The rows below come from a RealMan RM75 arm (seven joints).
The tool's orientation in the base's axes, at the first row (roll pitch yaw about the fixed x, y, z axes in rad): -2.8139, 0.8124, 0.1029
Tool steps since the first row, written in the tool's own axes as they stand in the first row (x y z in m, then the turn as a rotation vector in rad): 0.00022, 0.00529, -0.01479, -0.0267, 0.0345, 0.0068; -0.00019, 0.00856, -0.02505, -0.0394, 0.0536, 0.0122; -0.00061, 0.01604, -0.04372, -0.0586, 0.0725, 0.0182; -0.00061, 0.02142, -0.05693, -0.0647, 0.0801, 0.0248; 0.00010, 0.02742, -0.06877, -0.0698, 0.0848, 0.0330; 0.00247, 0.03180, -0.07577, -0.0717, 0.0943, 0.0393; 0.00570, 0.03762, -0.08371, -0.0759, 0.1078, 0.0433; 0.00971, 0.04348, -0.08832, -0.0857, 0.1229, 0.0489; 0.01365, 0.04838, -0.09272, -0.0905, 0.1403, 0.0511; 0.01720, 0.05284, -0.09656, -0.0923, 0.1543, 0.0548; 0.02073, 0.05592, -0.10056, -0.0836, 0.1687, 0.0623; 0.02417, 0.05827, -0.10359, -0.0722, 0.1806, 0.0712
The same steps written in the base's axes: 0.01004, -0.00878, 0.00830, -0.0278, -0.0335, 0.0073; 0.01667, -0.01453, 0.01455, -0.0429, -0.0515, 0.0088; 0.02875, -0.02644, 0.02536, -0.0629, -0.0696, 0.0146; 0.03749, -0.03494, 0.03277, -0.0729, -0.0757, 0.0131; 0.04565, -0.04364, 0.03864, -0.0829, -0.0786, 0.0104; 0.05170, -0.04945, 0.04051, -0.0900, -0.0863, 0.0056; 0.05881, -0.05682, 0.04204, -0.0975, -0.0987, 0.0030; 0.06407, -0.06335, 0.04084, -0.1103, -0.1125, 0.0032; 0.06925, -0.06890, 0.03976, -0.1175, -0.1291, 0.0014; 0.07383, -0.07391, 0.03869, -0.1233, -0.1419, -0.0028; 0.07870, -0.07764, 0.03805, -0.1246, -0.1533, -0.0172; 0.08291, -0.08042, 0.03701, -0.1248, -0.1618, -0.0339
